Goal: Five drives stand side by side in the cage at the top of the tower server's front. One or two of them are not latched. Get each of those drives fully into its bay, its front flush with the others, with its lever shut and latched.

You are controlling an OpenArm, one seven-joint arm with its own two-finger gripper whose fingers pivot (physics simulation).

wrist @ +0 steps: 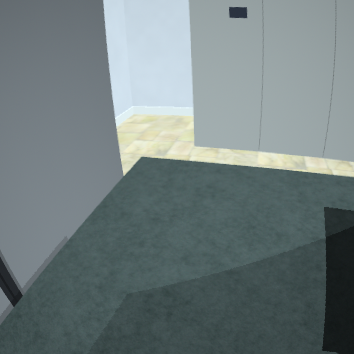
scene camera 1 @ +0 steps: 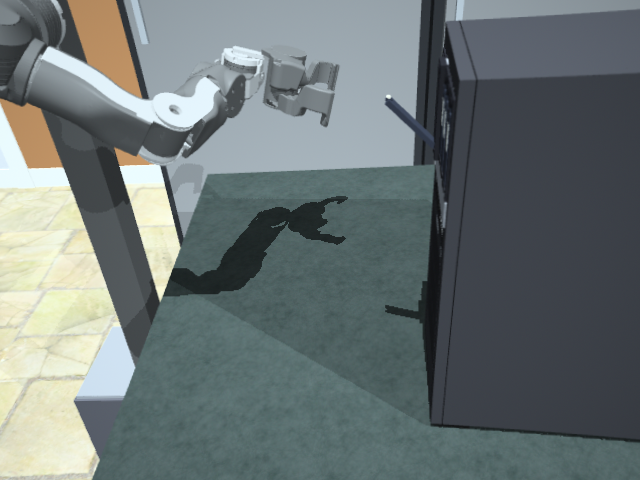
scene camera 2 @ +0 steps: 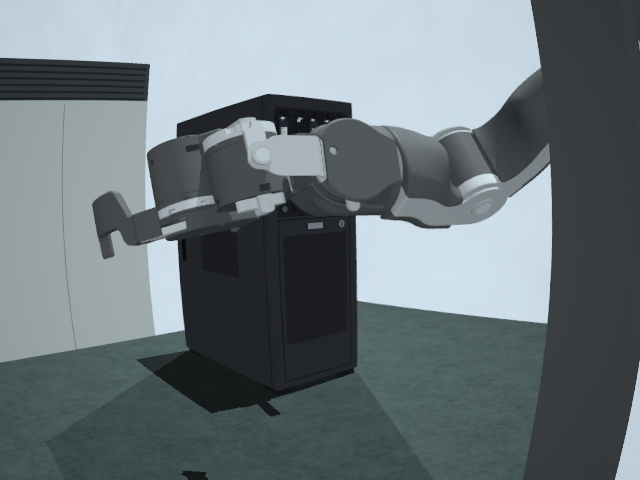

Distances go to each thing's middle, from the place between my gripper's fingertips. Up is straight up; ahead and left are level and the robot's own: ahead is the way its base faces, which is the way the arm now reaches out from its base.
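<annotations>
Tower server (scene camera 1: 524, 327): 60 mm below my hand, 290 mm ahead of it, 340 mm to the right of it.
</annotations>
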